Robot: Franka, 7 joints.
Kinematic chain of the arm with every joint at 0, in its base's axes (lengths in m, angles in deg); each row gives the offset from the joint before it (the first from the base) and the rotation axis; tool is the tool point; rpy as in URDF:
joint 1: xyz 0 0 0.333 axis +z
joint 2: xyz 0 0 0 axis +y
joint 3: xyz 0 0 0.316 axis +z
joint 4: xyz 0.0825 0 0 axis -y
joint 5: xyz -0.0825 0 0.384 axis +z
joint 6: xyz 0 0 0 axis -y
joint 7: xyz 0.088 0 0 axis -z
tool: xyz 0 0 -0.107 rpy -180 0 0
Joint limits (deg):
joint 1: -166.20..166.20
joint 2: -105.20..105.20
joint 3: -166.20..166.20
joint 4: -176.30..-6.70
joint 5: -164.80..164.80
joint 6: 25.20..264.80
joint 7: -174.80..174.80
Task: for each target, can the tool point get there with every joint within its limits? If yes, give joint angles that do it. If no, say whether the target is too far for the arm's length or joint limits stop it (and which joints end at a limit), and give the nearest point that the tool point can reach.
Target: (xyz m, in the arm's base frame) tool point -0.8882 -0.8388 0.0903
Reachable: no: too far | nearest point -0.6118 -0.5777 0.1658 | short by 0.388 m
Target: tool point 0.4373 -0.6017 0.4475
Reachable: yes | joints -105.44 87.76 97.47 -83.51 118.86 131.16 -111.04
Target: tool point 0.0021 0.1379 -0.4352
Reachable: no: joint limits stop it (at a limit: joint 2) | nearest point 0.0024 0.1593 -0.3461 | short by 0.092 m
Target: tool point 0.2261 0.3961 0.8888
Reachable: yes | joints 109.91 25.01 -106.57 -42.99 70.66 54.35 -5.60
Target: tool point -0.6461 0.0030 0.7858
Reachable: yes | joints 43.55 -71.75 54.91 -65.36 45.08 125.94 30.39
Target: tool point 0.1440 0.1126 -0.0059
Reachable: yes | joints 9.15 72.79 16.20 -123.57 -7.80 54.82 128.07
